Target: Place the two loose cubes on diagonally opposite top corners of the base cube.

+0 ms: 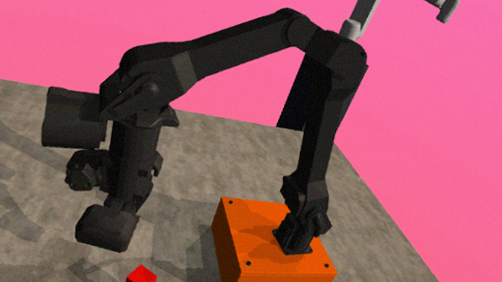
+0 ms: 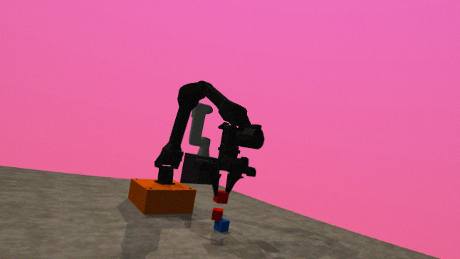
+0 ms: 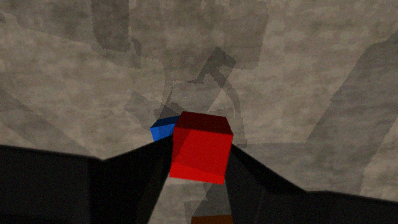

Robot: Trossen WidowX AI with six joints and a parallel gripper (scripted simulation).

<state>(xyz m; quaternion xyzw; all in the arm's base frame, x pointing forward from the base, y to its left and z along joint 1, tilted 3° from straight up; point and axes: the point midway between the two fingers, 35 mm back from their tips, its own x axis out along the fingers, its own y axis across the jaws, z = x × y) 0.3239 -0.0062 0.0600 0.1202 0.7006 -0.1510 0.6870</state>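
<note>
Right now the blue cube is 11 cm below my gripper tip, 5 cm to the left of it and 2 cm behind it.
</note>
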